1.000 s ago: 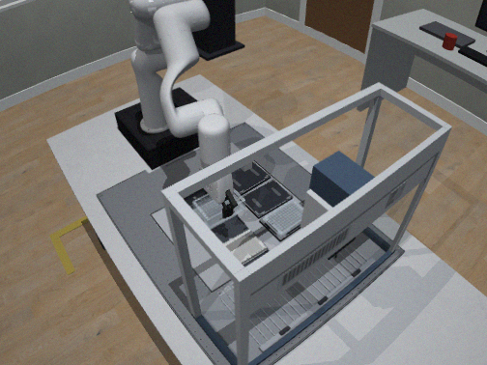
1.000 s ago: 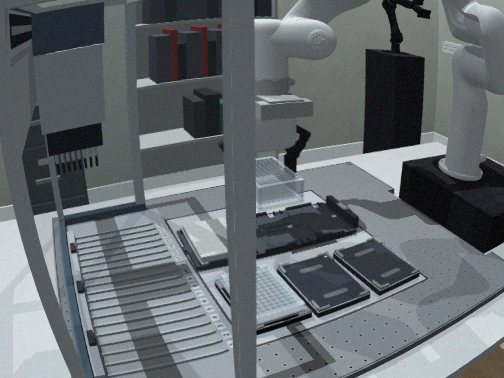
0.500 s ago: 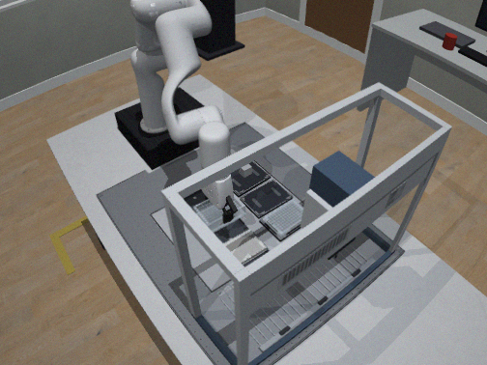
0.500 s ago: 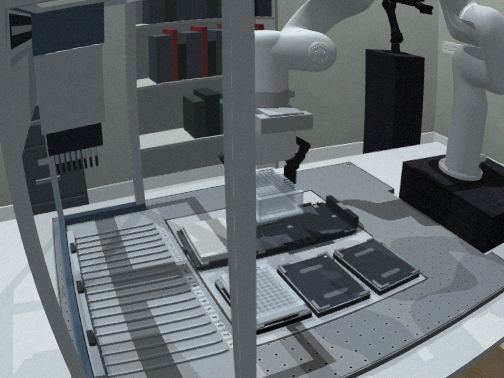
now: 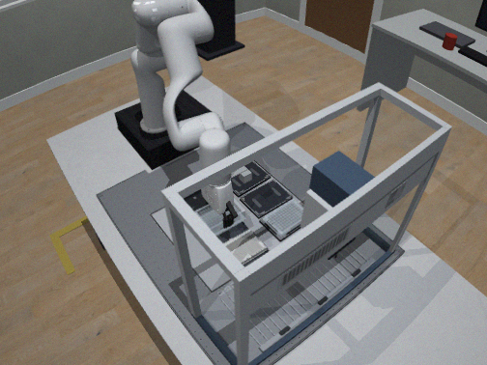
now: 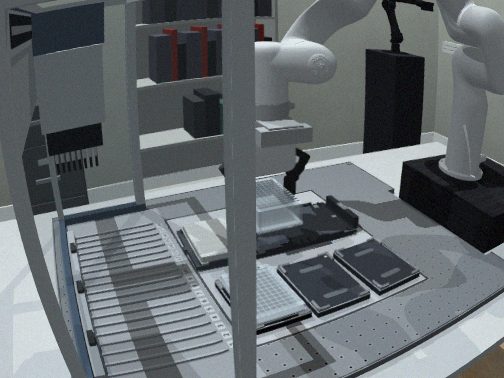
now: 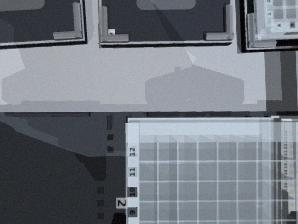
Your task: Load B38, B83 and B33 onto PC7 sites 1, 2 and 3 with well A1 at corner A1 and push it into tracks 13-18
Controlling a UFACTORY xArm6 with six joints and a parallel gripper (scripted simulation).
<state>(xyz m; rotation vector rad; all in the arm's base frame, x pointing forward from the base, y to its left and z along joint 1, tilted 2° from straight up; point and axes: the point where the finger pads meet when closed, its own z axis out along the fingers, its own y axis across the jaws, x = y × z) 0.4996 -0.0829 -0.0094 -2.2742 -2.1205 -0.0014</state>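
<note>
Right now the dark plate carrier PC7 is 60 mm below my hand and 10 mm behind it. Also, from my hand: instrument frame post 340 mm to the left, 210 mm ahead, 170 mm above; then white A1 mark 130 mm to the left, 70 mm below, 50 mm behind.
</note>
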